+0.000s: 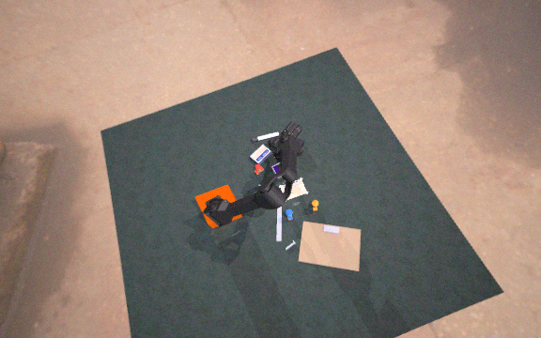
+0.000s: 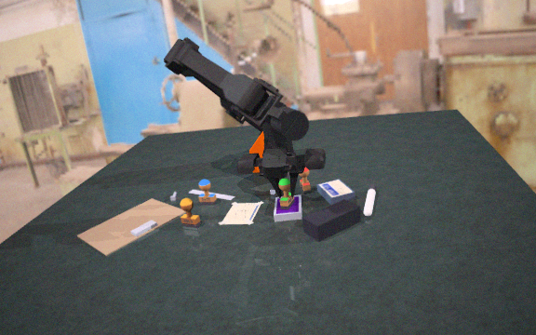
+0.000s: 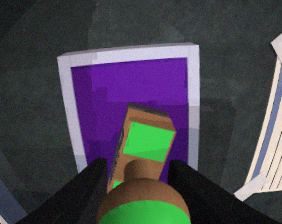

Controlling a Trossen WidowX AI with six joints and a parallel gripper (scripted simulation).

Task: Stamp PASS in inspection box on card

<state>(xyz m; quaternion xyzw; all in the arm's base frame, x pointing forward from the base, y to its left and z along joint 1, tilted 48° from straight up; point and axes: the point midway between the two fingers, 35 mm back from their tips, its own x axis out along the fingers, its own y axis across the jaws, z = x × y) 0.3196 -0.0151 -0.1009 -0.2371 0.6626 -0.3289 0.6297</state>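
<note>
The green-knobbed stamp lies right at my gripper tip. Also, from my gripper tip: purple ink pad (30 mm below); red stamp (100 mm behind, 40 mm to the left, 20 mm below); card (110 mm to the right, 40 mm below, 10 mm behind).
</note>
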